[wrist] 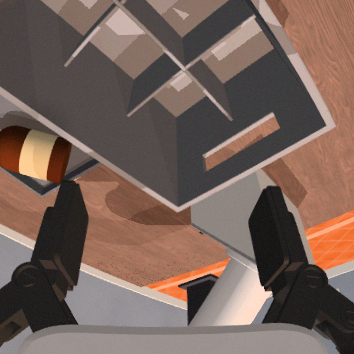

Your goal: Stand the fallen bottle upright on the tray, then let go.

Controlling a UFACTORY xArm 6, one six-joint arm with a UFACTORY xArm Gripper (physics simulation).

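Where they show: gripper, fingertip midpoint: (170,201); arm's base at its link origin: (255,264).
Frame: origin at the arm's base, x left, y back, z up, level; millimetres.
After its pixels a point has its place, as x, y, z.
A brown bottle (35,153) @(109, -400, -79) with a cream label lies on its side at the left edge of the wrist view; its neck end is out of view. It lies on the grey tray (44,191) @(249, -332, -126), of which a dark-rimmed corner shows beside the big box. My gripper (170,201) @(-147, -371, 129) is open, with nothing between its fingers. The left fingertip appears just below the bottle's base in the view, and the bottle is outside the span of the fingers.
A large dark grey box (150,192) @(-50, -303, 29) with crossed dividers and a slot in its wall fills the upper part of the view. A grey block and a pale cylinder (235,285) @(22, -45, 45) show between the fingers, lower right. The wooden table (165,250) @(278, 35, -146) has an orange tiled strip near its edge.
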